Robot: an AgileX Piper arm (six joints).
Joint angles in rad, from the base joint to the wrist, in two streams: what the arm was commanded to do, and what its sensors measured. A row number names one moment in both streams.
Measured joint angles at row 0:
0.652 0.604 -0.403 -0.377 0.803 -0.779
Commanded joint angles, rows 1 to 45:
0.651 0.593 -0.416 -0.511 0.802 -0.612
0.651 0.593 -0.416 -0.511 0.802 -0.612
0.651 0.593 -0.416 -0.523 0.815 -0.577
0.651 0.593 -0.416 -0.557 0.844 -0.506
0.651 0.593 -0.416 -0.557 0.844 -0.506
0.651 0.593 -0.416 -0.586 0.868 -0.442
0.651 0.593 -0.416 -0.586 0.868 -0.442
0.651 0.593 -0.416 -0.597 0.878 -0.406
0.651 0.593 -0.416 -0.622 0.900 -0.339
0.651 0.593 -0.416 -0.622 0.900 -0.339
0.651 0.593 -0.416 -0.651 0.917 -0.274
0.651 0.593 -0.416 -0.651 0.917 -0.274
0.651 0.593 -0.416 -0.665 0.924 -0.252
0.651 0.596 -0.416 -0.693 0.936 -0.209
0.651 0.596 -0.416 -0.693 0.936 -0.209
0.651 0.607 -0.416 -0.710 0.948 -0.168
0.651 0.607 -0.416 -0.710 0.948 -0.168
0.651 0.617 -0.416 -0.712 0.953 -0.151
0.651 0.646 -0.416 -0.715 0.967 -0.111
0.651 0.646 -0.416 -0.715 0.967 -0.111
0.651 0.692 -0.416 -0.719 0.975 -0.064
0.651 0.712 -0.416 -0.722 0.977 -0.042
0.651 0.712 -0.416 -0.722 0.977 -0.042
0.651 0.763 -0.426 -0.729 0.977 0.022
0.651 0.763 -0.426 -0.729 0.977 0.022
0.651 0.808 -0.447 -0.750 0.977 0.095
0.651 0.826 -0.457 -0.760 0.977 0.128
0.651 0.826 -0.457 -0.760 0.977 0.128
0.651 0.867 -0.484 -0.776 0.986 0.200
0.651 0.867 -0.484 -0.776 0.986 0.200
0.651 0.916 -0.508 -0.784 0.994 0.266
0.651 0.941 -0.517 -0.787 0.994 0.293
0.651 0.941 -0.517 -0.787 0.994 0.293
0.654 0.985 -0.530 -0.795 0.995 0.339
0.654 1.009 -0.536 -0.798 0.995 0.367
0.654 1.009 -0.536 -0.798 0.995 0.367
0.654 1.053 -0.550 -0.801 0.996 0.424
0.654 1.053 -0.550 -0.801 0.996 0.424
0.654 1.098 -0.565 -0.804 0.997 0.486
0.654 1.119 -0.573 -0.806 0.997 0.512
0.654 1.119 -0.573 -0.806 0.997 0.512
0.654 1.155 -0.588 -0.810 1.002 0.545
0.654 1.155 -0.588 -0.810 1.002 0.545
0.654 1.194 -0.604 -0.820 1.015 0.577
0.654 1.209 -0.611 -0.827 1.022 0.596
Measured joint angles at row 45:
0.652 1.170 -0.584 -0.732 0.985 0.545
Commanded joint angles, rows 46 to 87:
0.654 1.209 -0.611 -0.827 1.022 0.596
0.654 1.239 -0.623 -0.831 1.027 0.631
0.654 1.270 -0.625 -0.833 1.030 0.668
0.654 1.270 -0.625 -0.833 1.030 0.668
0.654 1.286 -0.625 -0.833 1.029 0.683
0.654 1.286 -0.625 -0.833 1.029 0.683
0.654 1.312 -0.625 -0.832 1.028 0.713
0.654 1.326 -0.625 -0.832 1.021 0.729
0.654 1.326 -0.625 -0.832 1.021 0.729
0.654 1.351 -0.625 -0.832 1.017 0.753
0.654 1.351 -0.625 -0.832 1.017 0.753
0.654 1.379 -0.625 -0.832 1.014 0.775
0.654 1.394 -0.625 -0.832 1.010 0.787
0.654 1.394 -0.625 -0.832 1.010 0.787
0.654 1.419 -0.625 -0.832 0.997 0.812
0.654 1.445 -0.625 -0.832 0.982 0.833
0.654 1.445 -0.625 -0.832 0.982 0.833
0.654 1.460 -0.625 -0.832 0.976 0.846
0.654 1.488 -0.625 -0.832 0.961 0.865
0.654 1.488 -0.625 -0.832 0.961 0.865
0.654 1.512 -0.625 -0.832 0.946 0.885
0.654 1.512 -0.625 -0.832 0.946 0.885
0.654 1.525 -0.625 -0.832 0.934 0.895
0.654 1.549 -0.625 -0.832 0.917 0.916
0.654 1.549 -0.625 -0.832 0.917 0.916
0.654 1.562 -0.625 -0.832 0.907 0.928
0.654 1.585 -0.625 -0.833 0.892 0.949
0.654 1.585 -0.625 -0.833 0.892 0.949
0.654 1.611 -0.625 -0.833 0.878 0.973
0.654 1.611 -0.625 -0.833 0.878 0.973
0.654 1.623 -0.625 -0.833 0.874 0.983
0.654 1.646 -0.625 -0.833 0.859 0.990
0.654 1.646 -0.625 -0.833 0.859 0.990
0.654 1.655 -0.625 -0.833 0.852 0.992
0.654 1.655 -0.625 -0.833 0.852 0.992
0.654 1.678 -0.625 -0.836 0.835 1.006
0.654 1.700 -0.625 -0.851 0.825 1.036
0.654 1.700 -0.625 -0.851 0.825 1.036
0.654 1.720 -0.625 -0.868 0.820 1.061
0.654 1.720 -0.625 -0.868 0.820 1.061
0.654 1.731 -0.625 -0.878 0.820 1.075
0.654 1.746 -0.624 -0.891 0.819 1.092
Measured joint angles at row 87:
0.652 1.727 -0.619 -0.820 0.768 1.056
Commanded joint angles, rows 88 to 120:
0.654 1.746 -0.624 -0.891 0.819 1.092
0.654 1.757 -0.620 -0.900 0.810 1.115
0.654 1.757 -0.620 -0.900 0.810 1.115
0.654 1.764 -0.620 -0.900 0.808 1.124
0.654 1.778 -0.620 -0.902 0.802 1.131
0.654 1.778 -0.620 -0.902 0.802 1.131
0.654 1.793 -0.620 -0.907 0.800 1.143
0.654 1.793 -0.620 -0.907 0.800 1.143
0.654 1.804 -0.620 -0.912 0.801 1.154
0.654 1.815 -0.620 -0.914 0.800 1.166
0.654 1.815 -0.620 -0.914 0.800 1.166
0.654 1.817 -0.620 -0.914 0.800 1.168
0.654 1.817 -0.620 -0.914 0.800 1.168
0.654 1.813 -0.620 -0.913 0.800 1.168
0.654 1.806 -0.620 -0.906 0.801 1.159
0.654 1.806 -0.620 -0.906 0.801 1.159
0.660 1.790 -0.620 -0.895 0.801 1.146
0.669 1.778 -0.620 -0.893 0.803 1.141
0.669 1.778 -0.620 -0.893 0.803 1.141
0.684 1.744 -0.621 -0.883 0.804 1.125
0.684 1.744 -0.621 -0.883 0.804 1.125
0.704 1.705 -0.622 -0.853 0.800 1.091
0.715 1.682 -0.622 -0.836 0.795 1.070
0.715 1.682 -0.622 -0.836 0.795 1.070
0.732 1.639 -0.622 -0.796 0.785 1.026
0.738 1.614 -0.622 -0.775 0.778 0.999
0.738 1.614 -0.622 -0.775 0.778 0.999
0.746 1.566 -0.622 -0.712 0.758 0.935
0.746 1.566 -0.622 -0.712 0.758 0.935
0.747 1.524 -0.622 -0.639 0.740 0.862
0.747 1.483 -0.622 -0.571 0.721 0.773
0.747 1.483 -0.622 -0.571 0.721 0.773
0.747 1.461 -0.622 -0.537 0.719 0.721
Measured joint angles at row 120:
0.743 1.512 -0.621 -0.630 0.733 0.859
